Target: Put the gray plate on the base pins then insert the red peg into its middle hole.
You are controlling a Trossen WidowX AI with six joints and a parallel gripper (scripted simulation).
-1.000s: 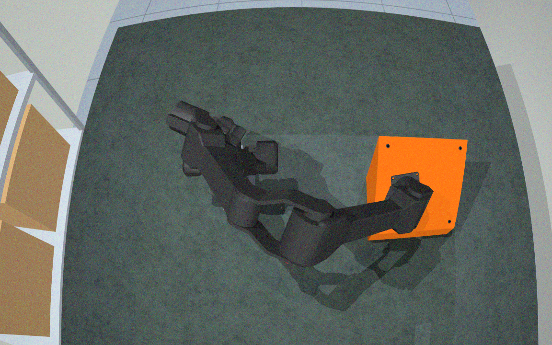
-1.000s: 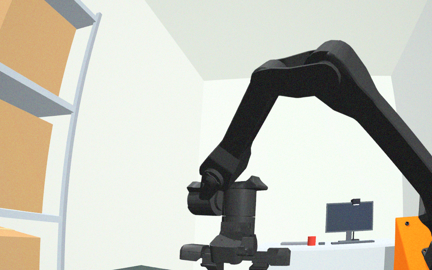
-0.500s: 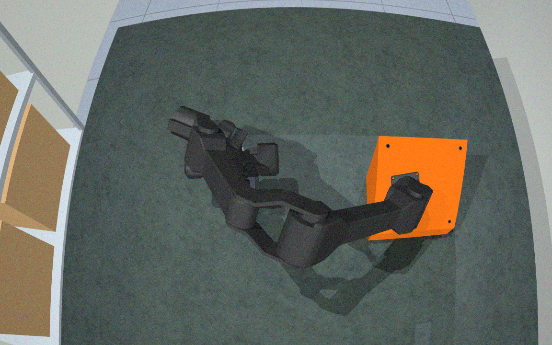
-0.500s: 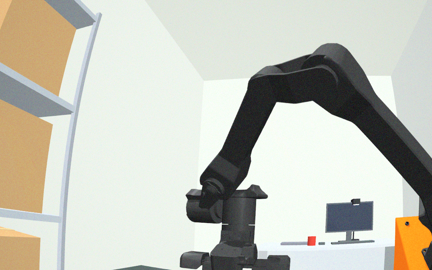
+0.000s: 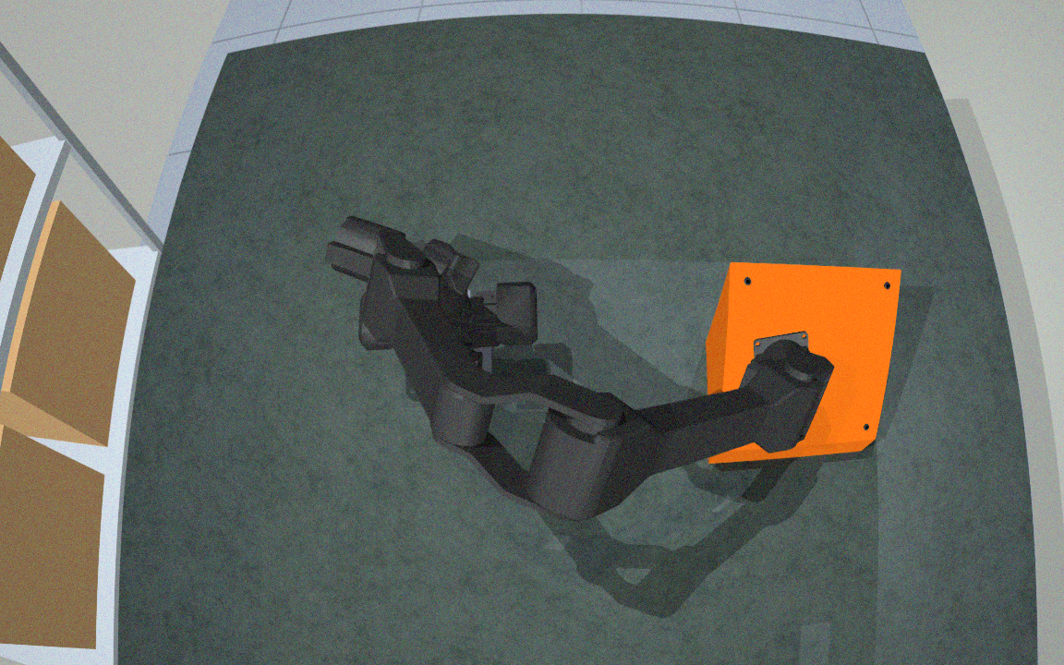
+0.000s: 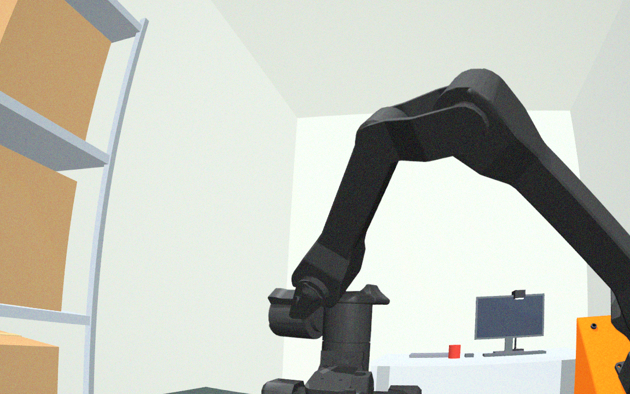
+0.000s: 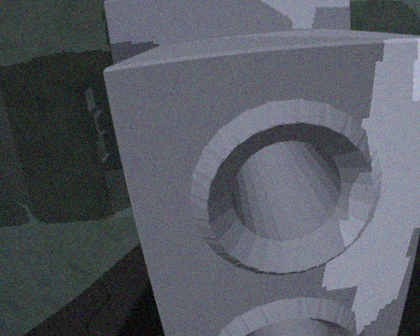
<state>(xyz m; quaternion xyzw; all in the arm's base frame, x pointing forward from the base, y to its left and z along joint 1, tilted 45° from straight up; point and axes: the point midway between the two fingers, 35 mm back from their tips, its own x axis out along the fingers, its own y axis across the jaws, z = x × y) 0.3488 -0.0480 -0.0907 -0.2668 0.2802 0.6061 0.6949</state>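
My gripper tip is 20 mm above the gray base. Also, from my gripper tip: gray plate 30 mm above; then red peg 190 mm to the left, 90 mm behind, 10 mm above.
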